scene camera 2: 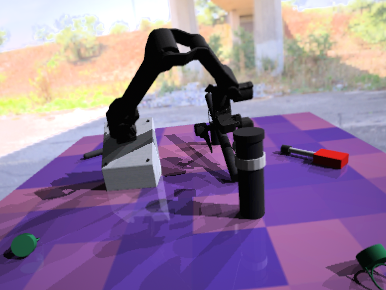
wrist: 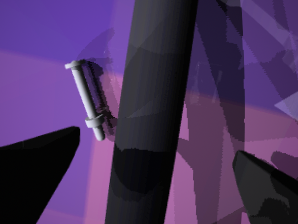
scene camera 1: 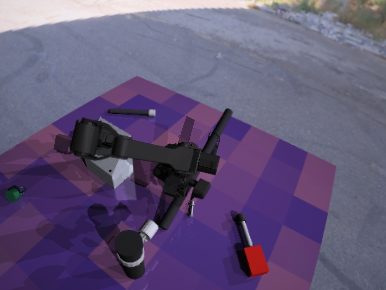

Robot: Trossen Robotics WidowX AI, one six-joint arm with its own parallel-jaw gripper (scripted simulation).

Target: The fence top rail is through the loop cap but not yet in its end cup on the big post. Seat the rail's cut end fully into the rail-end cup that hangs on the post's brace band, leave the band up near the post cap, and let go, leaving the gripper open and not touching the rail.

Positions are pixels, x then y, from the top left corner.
Labels:
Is my gripper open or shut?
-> Open.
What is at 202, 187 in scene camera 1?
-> My gripper.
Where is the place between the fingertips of my gripper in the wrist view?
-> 158, 146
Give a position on a black top rail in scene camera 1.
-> At 227, 114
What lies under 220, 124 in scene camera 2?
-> My gripper.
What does my gripper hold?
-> Nothing.

